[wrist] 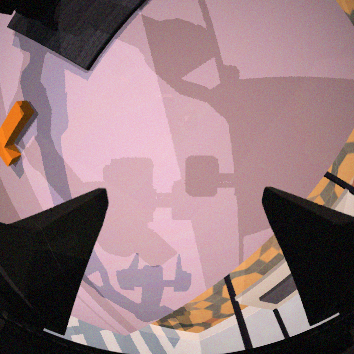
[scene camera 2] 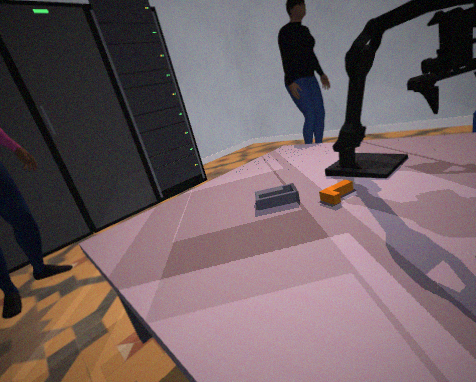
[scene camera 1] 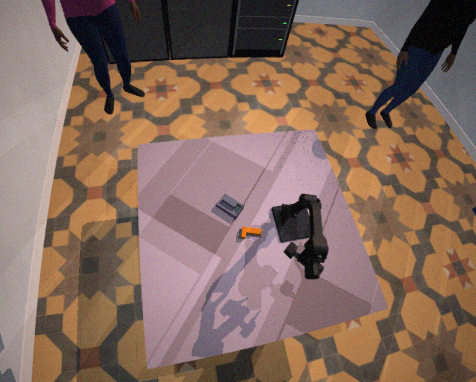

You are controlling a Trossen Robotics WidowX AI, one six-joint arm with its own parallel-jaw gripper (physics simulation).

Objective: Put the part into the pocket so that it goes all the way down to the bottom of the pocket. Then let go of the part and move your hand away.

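Places are measured from the arm's base along level axes (x ahead, y down, z left), in metres.
Where they show: gripper, fingertip midpoint: (wrist: pixel 186 195) (scene camera 2: pixel 457 108) (scene camera 1: pixel 298 264); arm's base at its link origin: (wrist: pixel 43 0) (scene camera 2: pixel 347 164) (scene camera 1: pixel 285 213).
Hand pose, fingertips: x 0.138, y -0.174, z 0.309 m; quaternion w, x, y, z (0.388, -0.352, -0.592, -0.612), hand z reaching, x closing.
Note:
Each offset is from my fingertips to the top centre of the thing. Level surfaces: height alone.
The orange L-shaped part @[dx +0.103, dy +0.167, dz -0.270 m] (scene camera 1: pixel 252 232) (scene camera 2: pixel 335 193) (wrist: pixel 16 121) lies flat on the table, between the grey block and the arm's base. The grey block @[dx +0.154, dy +0.161, dz -0.468 m] (scene camera 1: pixel 224 211) (scene camera 2: pixel 278 201) with the pocket in its top stands a short way from the part. The pocket shows as a dark recess; its floor is hard to make out. My gripper (wrist: pixel 186 195) is wide open, with nothing between its fingers. It hangs high above the table, off to the arm's side, away from both part and block. In the wrist view the part is at the left edge.
The arm's black base plate (scene camera 1: pixel 295 233) (scene camera 2: pixel 385 166) (wrist: pixel 95 42) stands on the pink table @[dy +0.197 m] (scene camera 1: pixel 165 320) (scene camera 2: pixel 240 325), close to the part. Arm shadows cross the table. Two people and dark cabinets (scene camera 1: pixel 200 30) (scene camera 2: pixel 55 100) are beyond the table.

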